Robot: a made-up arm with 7 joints.
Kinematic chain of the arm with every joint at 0, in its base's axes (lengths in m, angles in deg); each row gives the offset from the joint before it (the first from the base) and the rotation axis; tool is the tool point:
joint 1: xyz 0 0.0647 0 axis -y
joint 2: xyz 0 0.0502 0 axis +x
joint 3: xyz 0 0 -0.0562 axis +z
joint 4: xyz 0 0 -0.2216 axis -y
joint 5: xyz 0 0 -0.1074 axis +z
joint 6: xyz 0 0 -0.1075 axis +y
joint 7: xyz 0 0 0 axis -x
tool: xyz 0 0 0
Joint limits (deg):
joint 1: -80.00..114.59
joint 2: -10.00..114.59
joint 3: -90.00..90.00
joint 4: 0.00..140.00
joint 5: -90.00..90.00
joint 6: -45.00..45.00
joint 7: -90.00..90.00
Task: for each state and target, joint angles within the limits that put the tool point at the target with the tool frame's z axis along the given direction. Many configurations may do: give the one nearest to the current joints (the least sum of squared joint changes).
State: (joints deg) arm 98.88 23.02 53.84 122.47 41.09 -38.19 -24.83
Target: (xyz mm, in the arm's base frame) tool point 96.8 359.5 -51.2 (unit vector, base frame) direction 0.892 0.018 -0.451
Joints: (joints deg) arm 58.93 19.60 88.20 115.57 23.13 -45.00 11.79
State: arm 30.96 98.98 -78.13 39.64 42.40 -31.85 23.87
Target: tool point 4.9 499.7 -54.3 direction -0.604 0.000 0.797
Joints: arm 5.16 114.47 -90.00 76.59 71.23 -45.00 18.81
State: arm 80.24 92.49 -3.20 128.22 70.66 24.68 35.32
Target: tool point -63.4 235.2 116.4 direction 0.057 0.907 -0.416
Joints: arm 101.90 81.59 23.50 139.89 73.18 13.08 24.11
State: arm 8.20 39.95 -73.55 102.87 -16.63 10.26 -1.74
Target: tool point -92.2 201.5 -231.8 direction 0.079 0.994 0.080
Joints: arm -21.69 65.79 -90.00 116.69 -18.28 -32.49 -7.46
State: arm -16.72 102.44 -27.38 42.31 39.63 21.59 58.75
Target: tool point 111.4 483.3 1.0 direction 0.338 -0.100 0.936
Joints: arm 16.28 114.59 -59.34 78.02 29.18 28.15 69.65
